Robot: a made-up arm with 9 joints.
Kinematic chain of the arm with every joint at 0, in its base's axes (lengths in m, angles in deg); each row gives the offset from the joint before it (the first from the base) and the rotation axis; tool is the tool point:
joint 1: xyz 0 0 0.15 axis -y
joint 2: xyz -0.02 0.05 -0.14 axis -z
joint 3: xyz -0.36 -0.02 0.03 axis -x
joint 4: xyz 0 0.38 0.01 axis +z
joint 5: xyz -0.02 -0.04 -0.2 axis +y
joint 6: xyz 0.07 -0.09 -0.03 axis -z
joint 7: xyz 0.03 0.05 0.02 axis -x
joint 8: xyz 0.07 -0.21 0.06 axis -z
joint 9: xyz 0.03 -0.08 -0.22 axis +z
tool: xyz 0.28 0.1 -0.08
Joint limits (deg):
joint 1: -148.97..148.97
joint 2: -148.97..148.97
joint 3: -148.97..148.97
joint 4: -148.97..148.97
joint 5: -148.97..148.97
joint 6: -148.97..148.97
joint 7: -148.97..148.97
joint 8: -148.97..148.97
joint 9: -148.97..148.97
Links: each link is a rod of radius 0.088 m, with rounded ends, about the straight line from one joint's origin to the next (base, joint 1, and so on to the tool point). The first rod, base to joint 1, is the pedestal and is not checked.
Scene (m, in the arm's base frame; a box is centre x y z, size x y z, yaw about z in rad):
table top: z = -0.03
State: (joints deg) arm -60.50 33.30 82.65 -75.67 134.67 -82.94 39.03 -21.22 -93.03
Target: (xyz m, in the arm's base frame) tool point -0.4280 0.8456 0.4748
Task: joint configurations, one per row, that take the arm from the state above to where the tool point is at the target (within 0.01 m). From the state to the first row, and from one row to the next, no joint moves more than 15 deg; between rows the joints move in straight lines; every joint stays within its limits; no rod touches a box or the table.
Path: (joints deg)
1: -68.51 26.38 69.23 -72.95 137.53 -86.48 31.90 -25.15 -89.79
2: -76.52 19.47 55.82 -70.23 140.39 -90.01 24.77 -29.08 -86.56
3: -84.53 12.55 42.40 -67.51 143.25 -93.55 17.64 -33.01 -83.32
4: -92.54 5.63 28.99 -64.79 146.11 -97.08 10.51 -36.94 -80.08
5: -100.55 -1.29 15.57 -62.07 148.97 -100.62 3.38 -40.87 -76.85

